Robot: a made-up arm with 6 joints.
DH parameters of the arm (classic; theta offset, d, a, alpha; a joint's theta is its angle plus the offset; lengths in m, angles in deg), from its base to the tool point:
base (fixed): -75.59 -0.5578 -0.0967 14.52
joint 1: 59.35 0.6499 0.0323 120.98
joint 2: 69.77 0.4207 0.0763 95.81
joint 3: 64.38 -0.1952 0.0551 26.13
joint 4: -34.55 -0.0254 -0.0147 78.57
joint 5: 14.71 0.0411 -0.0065 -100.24
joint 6: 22.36 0.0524 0.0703 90
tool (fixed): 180 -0.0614 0 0
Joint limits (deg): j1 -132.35..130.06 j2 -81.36..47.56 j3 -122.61..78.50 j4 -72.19..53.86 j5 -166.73..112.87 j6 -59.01..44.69
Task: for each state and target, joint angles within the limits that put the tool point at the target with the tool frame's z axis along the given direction. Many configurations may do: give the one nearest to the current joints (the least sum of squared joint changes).
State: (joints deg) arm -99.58 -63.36 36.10 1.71 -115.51 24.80
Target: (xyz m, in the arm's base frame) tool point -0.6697 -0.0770 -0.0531 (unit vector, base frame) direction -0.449 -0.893 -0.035
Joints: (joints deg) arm -59.85 -65.43 63.31 22.12 -140.98 -16.35
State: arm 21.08 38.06 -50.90 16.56 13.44 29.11
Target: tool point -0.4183 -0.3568 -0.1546 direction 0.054 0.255 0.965
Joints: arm -5.10 10.32 -67.02 38.24 1.84 18.11
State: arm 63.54 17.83 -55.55 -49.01 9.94 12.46
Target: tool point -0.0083 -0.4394 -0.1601 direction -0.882 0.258 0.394
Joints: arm 48.26 45.71 -27.14 -44.19 -16.07 40.12
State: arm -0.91 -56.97 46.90 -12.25 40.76 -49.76
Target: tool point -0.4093 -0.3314 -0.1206 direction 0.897 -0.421 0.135
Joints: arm -18.98 -63.63 53.37 -3.51 58.48 0.32
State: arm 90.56 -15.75 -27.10 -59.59 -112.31 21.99
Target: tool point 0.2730 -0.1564 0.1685 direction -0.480 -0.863 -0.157
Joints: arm 86.21 -8.32 -64.27 -56.17 -70.26 44.10
